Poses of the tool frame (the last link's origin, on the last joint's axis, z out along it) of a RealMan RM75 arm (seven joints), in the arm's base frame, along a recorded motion.
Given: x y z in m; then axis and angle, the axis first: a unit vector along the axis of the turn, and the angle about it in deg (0 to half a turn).
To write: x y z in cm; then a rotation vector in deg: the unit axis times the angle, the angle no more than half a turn. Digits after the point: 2 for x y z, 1 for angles.
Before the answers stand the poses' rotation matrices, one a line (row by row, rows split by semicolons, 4 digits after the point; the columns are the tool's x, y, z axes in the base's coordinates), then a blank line. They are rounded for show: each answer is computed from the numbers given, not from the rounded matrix.
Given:
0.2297, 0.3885, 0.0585, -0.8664, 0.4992, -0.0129, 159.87
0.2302, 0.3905, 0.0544, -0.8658, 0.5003, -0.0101, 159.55
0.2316, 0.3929, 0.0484, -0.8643, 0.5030, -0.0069, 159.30
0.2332, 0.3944, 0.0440, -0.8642, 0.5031, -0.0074, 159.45
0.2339, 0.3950, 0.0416, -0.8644, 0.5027, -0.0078, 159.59
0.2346, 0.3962, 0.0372, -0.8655, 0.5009, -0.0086, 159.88
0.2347, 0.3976, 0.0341, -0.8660, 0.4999, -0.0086, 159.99
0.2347, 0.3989, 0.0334, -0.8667, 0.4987, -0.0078, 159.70
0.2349, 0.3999, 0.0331, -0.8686, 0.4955, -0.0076, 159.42
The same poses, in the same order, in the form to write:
0.5165 -0.8341 0.1935; -0.8430 -0.4557 0.2857; -0.1501 -0.3107 -0.9386
0.5150 -0.8355 0.1917; -0.8425 -0.4522 0.2927; -0.1579 -0.3123 -0.9368
0.5103 -0.8389 0.1893; -0.8438 -0.4458 0.2988; -0.1662 -0.3122 -0.9354
0.5098 -0.8393 0.1890; -0.8445 -0.4463 0.2961; -0.1642 -0.3106 -0.9363
0.5103 -0.8391 0.1884; -0.8445 -0.4476 0.2939; -0.1623 -0.3091 -0.9371
0.5134 -0.8376 0.1867; -0.8435 -0.4525 0.2894; -0.1579 -0.3061 -0.9388
0.5151 -0.8368 0.1855; -0.8427 -0.4549 0.2880; -0.1566 -0.3047 -0.9395
0.5179 -0.8350 0.1861; -0.8404 -0.4559 0.2932; -0.1599 -0.3082 -0.9378
0.5245 -0.8306 0.1870; -0.8360 -0.4608 0.2980; -0.1614 -0.3126 -0.9361

22.97, 38.85, 5.85, -138.5, 79.8, -2.1
23.02, 39.05, 5.44, -138.1, 79.8, -1.6
23.16, 39.29, 4.84, -137.7, 80.1, -1.1
23.32, 39.44, 4.40, -137.8, 80.2, -1.2
23.39, 39.50, 4.16, -138.0, 80.2, -1.2
23.46, 39.62, 3.72, -138.4, 80.1, -1.4
23.47, 39.76, 3.41, -138.6, 80.0, -1.4
23.47, 39.89, 3.34, -138.4, 79.6, -1.2
23.49, 39.99, 3.31, -138.5, 79.0, -1.2

